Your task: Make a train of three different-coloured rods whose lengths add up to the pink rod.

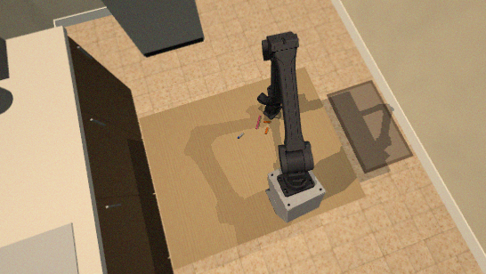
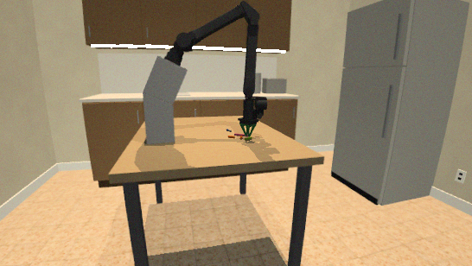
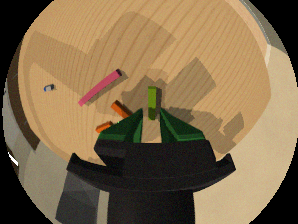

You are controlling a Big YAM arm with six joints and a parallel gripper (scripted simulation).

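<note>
My gripper is now 2 cm above the lime rod. From my hand the other things lie so: grey rod (21 cm to the left, 6 cm behind, 2 cm below); then blue rod (23 cm to the left, 7 cm behind, 2 cm below); then pink rod (8 cm to the left, 2 cm below, 1 cm behind).
</note>
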